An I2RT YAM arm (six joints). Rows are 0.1 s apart.
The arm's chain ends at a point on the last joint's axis. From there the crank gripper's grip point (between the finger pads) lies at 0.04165 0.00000 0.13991 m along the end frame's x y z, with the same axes.
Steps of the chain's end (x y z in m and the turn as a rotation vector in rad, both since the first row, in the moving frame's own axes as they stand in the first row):
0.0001, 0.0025, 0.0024, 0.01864, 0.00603, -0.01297
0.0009, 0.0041, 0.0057, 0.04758, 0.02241, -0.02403
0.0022, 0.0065, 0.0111, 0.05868, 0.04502, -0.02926
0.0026, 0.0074, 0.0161, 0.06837, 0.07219, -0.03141
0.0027, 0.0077, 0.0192, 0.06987, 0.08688, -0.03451
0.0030, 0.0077, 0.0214, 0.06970, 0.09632, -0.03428
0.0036, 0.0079, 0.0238, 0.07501, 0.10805, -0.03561
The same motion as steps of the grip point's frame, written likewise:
0.0009, -0.0007, 0.0021, 0.01864, 0.00603, -0.01297
0.0039, -0.0036, 0.0045, 0.04758, 0.02241, -0.02403
0.0083, -0.0030, 0.0088, 0.05868, 0.04502, -0.02926
0.0124, -0.0035, 0.0124, 0.06837, 0.07219, -0.03141
0.0145, -0.0036, 0.0147, 0.06987, 0.08688, -0.03451
0.0161, -0.0035, 0.0164, 0.06970, 0.09632, -0.03428
0.0182, -0.0041, 0.0180, 0.07501, 0.10805, -0.03561

